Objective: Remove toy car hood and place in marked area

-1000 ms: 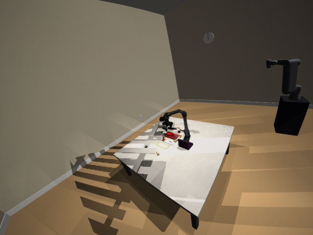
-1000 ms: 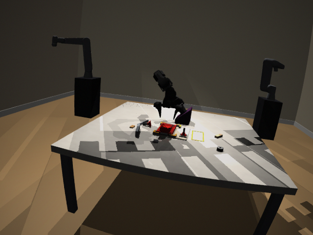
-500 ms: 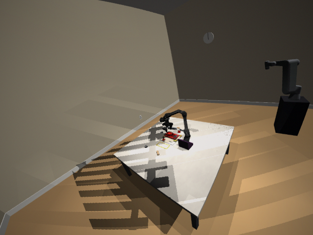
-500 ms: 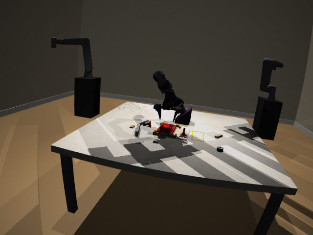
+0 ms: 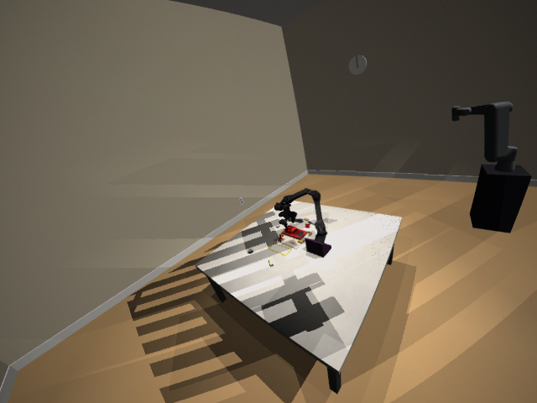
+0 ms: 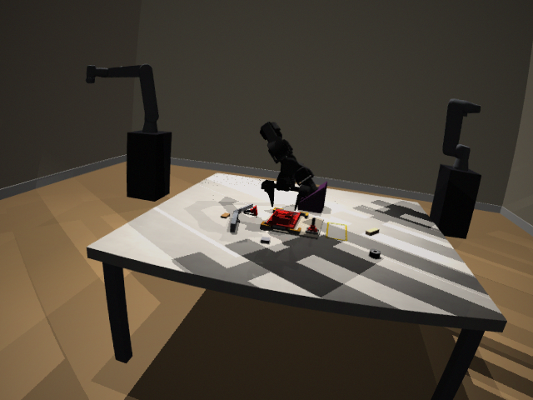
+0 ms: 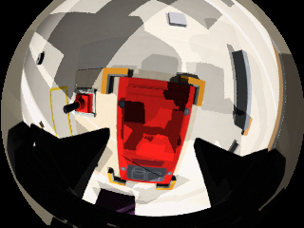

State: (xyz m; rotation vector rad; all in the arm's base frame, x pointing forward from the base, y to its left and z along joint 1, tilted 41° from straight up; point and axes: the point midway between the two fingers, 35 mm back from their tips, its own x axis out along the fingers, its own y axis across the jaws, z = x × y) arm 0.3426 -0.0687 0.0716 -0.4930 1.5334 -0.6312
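My gripper tip is 30 mm above the red hood. Also, from my gripper tip: grey bar 70 mm ahead, 180 mm to the right, 60 mm below; then black ring 170 mm ahead, 360 mm to the left, 70 mm below; then brown block 80 mm behind, 380 mm to the left, 70 mm below.
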